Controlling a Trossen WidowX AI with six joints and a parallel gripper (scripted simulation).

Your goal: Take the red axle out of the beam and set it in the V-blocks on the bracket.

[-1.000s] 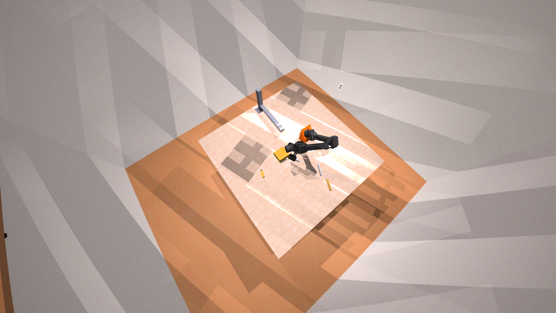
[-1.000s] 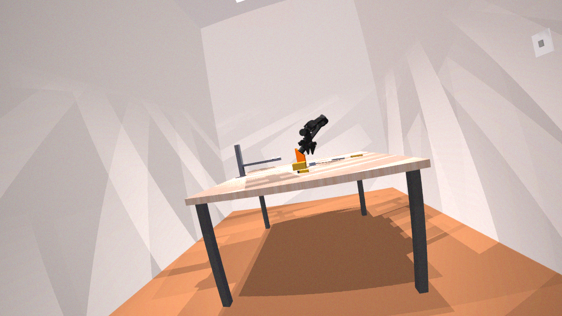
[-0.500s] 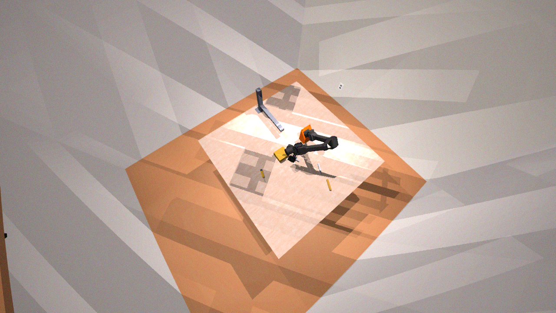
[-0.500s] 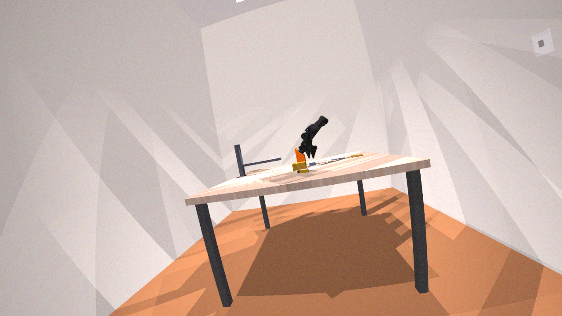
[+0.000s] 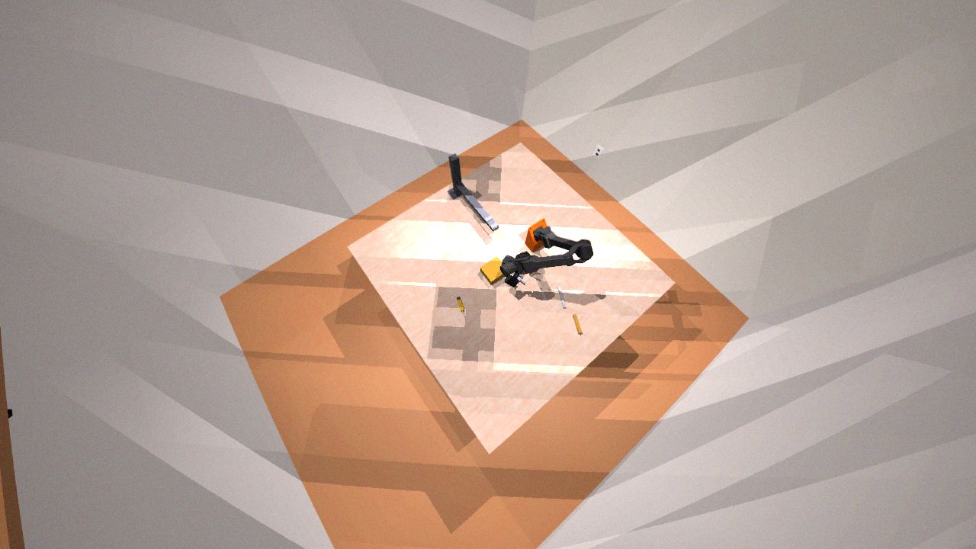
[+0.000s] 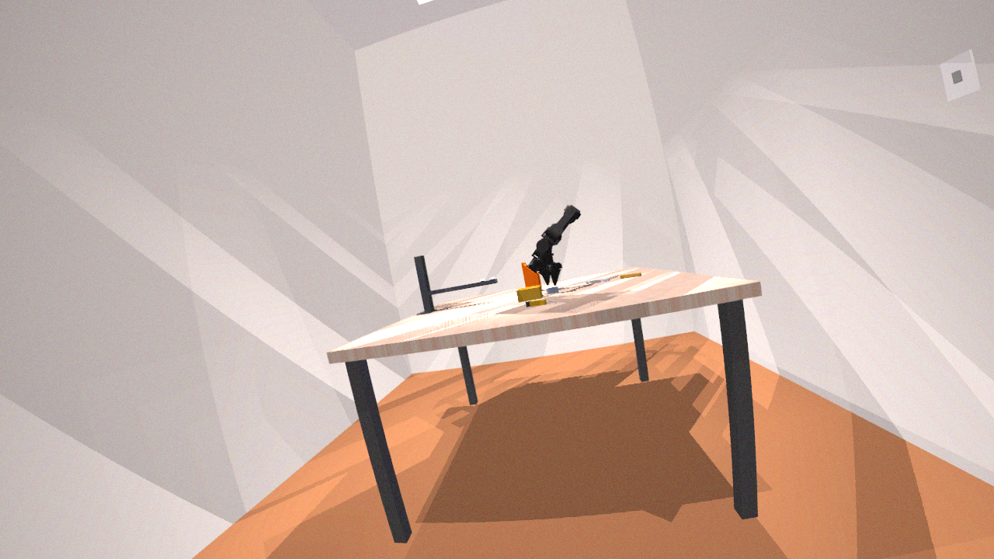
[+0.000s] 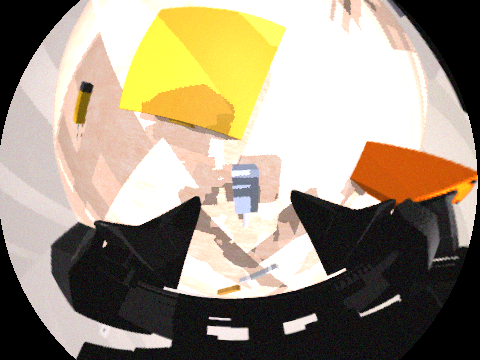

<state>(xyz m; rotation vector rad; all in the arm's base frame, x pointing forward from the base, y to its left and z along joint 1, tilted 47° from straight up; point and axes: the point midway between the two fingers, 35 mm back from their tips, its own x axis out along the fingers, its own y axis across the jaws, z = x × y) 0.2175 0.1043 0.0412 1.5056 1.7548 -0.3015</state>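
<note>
Right now the small block is 2 cm to the left of my gripper tip, 2 cm below it and 1 cm behind it. Also, from my gripper tip: orange bar (38 cm to the left, 10 cm behind, 3 cm below); then thin pale rod (22 cm to the left, 13 cm behind, 3 cm below); then yellow beam (10 cm to the right, 8 cm ahead, 1 cm below).
</note>
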